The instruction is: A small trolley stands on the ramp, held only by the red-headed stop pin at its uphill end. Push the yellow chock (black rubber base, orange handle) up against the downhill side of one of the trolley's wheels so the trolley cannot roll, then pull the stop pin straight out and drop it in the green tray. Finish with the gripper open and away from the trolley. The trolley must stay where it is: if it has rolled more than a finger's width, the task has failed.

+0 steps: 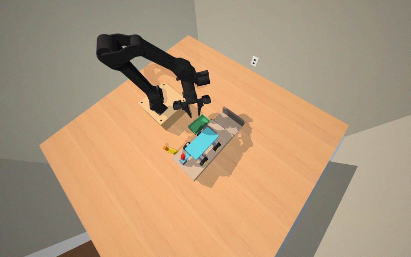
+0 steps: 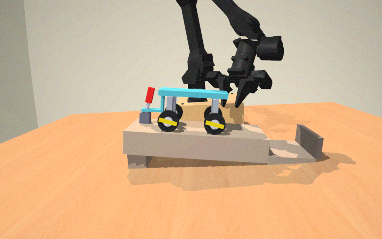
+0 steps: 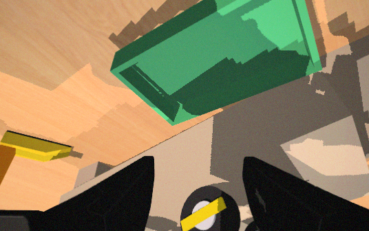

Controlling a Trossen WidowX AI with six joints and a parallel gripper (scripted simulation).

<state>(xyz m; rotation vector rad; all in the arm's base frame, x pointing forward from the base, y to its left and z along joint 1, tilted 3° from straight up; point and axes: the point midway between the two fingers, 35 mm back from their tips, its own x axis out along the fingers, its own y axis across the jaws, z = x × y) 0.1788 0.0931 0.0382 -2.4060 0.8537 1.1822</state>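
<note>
Now: gripper tip 220 mm to the left of the yellow chock, 70 mm above it and 10 mm past it. Round my gripper tip: ramp: 130 mm ahead, 100 mm to the right, 50 mm below; then trolley: 130 mm ahead, 100 mm to the right, 20 mm above; then green tray: 100 mm below, 20 mm ahead.
</note>
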